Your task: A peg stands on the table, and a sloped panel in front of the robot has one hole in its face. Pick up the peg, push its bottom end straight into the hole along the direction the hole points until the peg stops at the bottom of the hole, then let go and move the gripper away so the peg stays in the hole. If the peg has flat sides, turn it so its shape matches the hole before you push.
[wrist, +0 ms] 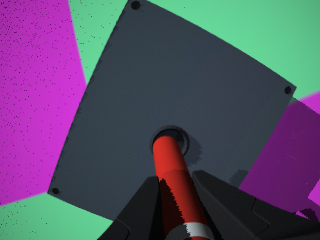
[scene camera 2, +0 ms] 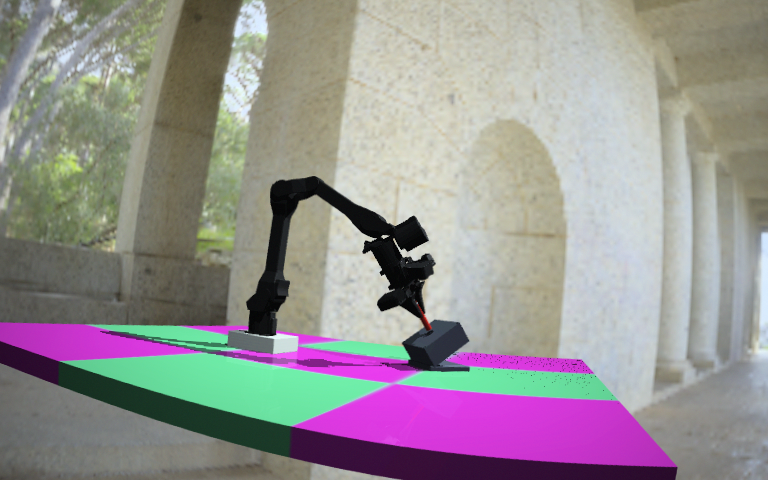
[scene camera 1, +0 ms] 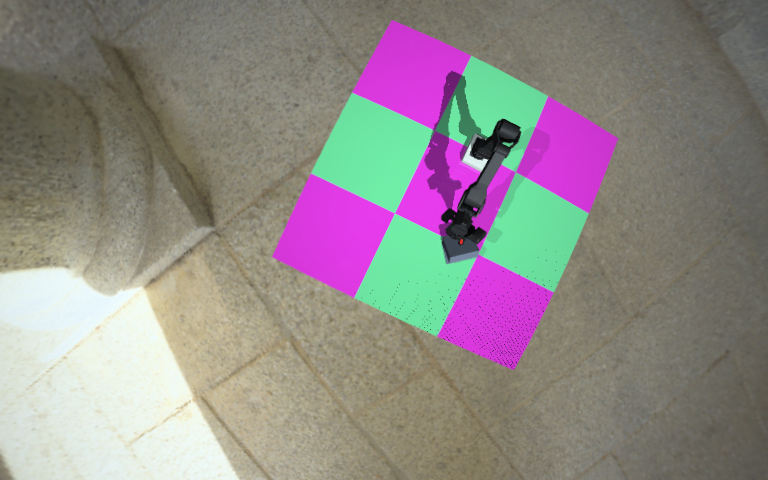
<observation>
My gripper carries a red peg. Also in view: a dark sloped panel.
My gripper is seen too in the wrist view.
</observation>
